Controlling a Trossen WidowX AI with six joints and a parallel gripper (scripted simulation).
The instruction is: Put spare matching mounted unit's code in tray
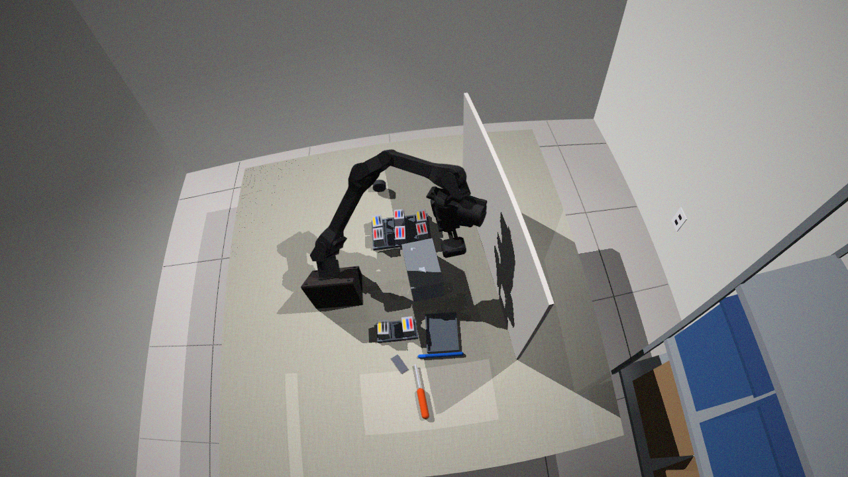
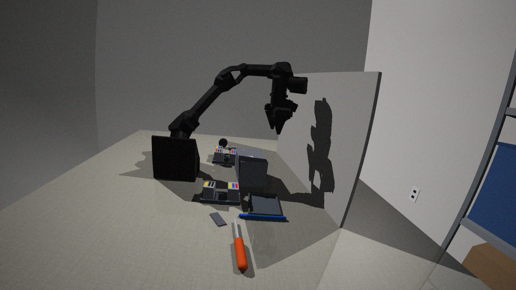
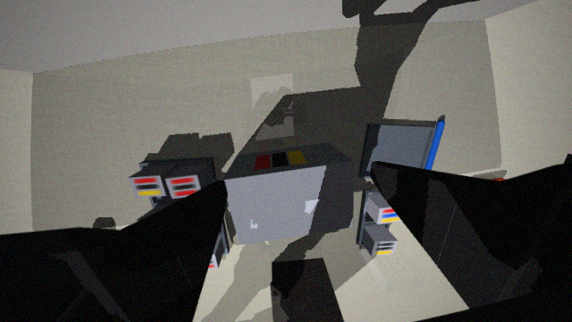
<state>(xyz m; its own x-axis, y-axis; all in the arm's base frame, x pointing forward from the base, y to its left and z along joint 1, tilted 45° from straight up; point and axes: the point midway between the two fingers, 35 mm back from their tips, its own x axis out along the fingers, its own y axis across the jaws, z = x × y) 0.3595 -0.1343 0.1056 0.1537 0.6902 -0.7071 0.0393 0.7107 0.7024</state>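
My gripper tip is 4 cm past the grey spare, 21 cm to the right of it and 16 cm above it. From my gripper tip the other things lie so: tall black panel (14 cm ahead, 3 cm above); grey tray (7 cm behind, 20 cm to the right, 19 cm below); grey mounted unit (8 cm behind, 1 cm to the left, 15 cm below).
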